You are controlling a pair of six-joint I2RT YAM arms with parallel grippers.
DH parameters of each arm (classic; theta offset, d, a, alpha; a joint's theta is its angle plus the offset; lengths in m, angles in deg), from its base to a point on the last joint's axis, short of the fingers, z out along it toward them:
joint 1: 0 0.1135 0.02 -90
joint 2: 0 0 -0.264 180
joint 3: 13.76 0 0.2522 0
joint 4: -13.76 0 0.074 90
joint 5: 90 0 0 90
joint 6: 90 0.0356 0 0
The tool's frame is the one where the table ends.
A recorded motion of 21 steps. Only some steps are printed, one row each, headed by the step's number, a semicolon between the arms.
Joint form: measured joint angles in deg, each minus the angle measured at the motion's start. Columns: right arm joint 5, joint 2, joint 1, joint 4, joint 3, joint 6; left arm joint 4, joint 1, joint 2, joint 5, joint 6, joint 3.
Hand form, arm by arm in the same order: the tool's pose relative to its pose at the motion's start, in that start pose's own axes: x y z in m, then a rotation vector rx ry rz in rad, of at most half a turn. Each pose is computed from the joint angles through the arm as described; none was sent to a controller.
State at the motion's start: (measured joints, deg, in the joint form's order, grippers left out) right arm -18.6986 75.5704 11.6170 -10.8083 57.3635 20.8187; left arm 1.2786 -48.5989 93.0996 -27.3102 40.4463 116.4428
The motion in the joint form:
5: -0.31 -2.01 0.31 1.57 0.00 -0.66; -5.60 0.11 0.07 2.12 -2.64 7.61
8: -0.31 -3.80 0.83 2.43 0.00 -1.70; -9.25 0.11 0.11 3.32 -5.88 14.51
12: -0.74 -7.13 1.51 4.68 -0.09 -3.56; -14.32 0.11 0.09 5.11 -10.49 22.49
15: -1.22 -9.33 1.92 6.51 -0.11 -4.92; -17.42 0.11 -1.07 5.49 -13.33 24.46
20: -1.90 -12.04 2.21 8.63 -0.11 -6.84; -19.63 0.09 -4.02 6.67 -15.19 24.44
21: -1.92 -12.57 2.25 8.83 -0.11 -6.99; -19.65 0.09 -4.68 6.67 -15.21 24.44
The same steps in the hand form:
5: -0.0058 0.0077 -0.0096 -0.0300 -0.0511 -0.0341; -0.0247 0.0255 -0.0078 0.0080 -0.0461 -0.0603
8: -0.0094 0.0151 -0.0181 -0.0518 -0.0885 -0.0708; -0.0471 0.0509 -0.0187 -0.0050 -0.0989 -0.1407
12: -0.0162 0.0276 -0.0351 -0.0971 -0.1675 -0.1386; -0.0694 0.0797 -0.0355 -0.0027 -0.1557 -0.2409
15: -0.0208 0.0360 -0.0473 -0.1303 -0.2258 -0.1876; -0.0761 0.0929 -0.0471 0.0063 -0.1601 -0.2902
20: -0.0260 0.0453 -0.0632 -0.1665 -0.2983 -0.2506; -0.0835 0.1106 -0.0656 0.0199 -0.1817 -0.3263
21: -0.0267 0.0467 -0.0662 -0.1707 -0.3097 -0.2575; -0.0855 0.1152 -0.0699 0.0144 -0.1903 -0.3312

